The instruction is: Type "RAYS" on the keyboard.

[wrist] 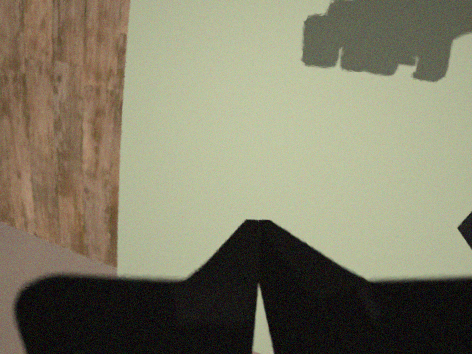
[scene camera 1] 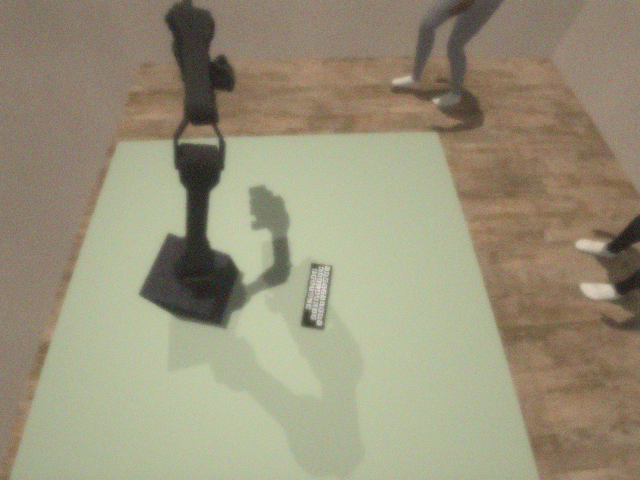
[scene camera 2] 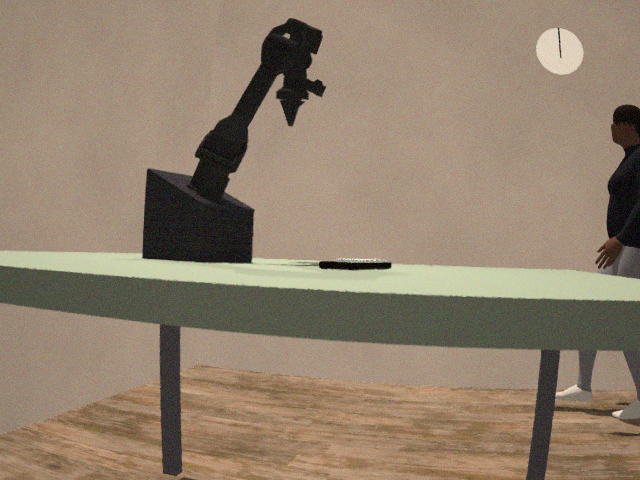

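Where they show: gripper, between the fingertips: [wrist: 256,232] [scene camera 2: 290,126]; arm's base, origin of its link: [scene camera 1: 192,277] [scene camera 2: 204,191].
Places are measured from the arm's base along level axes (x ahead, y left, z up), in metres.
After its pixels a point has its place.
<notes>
A small black keyboard [scene camera 1: 316,296] @[y -0.089, x 0.312, z -0.124 m] [scene camera 2: 355,265] @[y -0.180, x 0.312, z -0.134 m] with pale keys lies flat on the green table top, to the right of the arm's base in both scene views. The letters on its keys are too blurred to read. The keyboard does not show in the wrist view. My gripper [scene camera 2: 291,124] @[y 0.358, x 0.132, z 0.212 m] [wrist: 256,232] @[y 0.358, x 0.132, z 0.212 m] is shut and empty, its fingertips touching. It points down and hangs high above the table, well apart from the keyboard. In scene camera 1 the fingers are hidden behind the arm.
The arm's dark wedge-shaped base [scene camera 1: 191,304] @[y -0.069, x -0.010, z -0.009 m] [scene camera 2: 197,232] @[y -0.097, x 0.016, z -0.086 m] stands on the green table [scene camera 1: 413,413] @[y -0.450, x 0.484, z -0.142 m] [scene camera 2: 320,315] @[y -0.719, x 0.282, z -0.162 m] [wrist: 200,125] @[y 0.511, x 0.081, z -0.142 m]. The arm's shadow falls across the table top. Beyond the table are a wooden floor [scene camera 1: 542,206] and walking people [scene camera 1: 456,56] [scene camera 2: 628,191]. A round clock [scene camera 2: 559,51] hangs on the wall.
</notes>
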